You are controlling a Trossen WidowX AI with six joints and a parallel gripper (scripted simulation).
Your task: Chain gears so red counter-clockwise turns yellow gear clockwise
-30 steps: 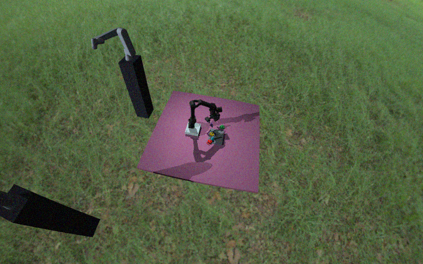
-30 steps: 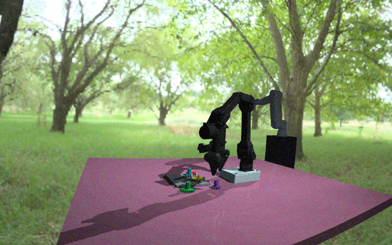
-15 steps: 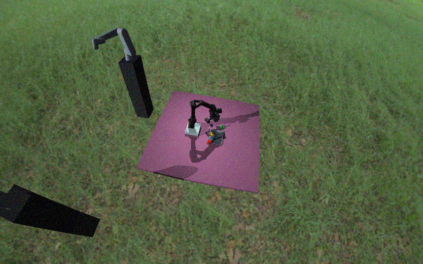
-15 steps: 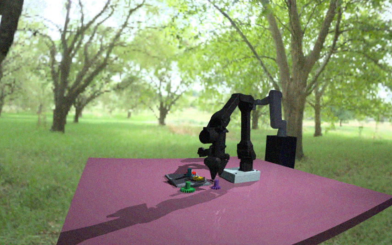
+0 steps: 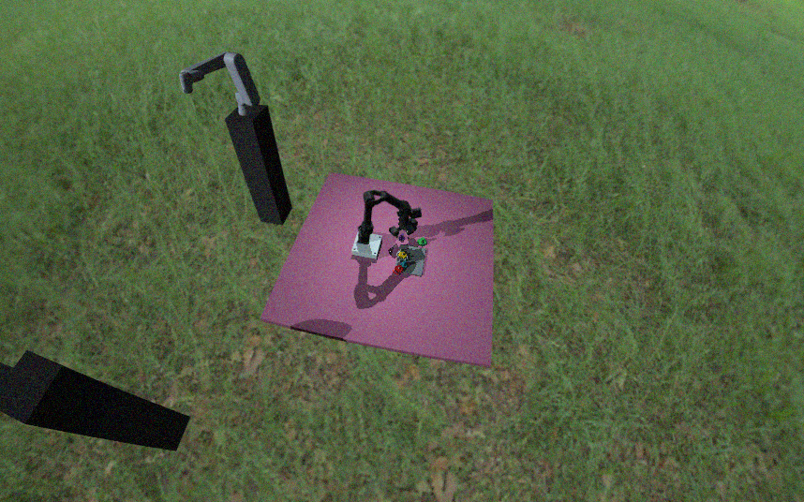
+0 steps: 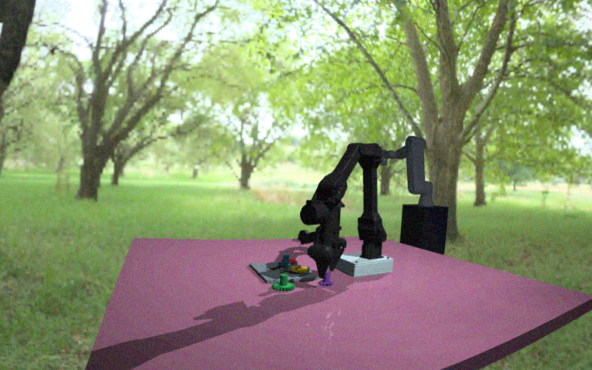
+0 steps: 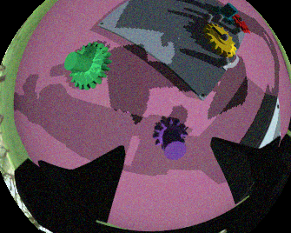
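The purple gear is 2 cm below my gripper tip. Round my gripper tip: teal gear: 22 cm to the right, 5 cm ahead, 1 cm below; yellow gear: 14 cm to the right, 3 cm ahead, 2 cm below; green gear: 13 cm ahead, 2 cm below, 1 cm to the right.
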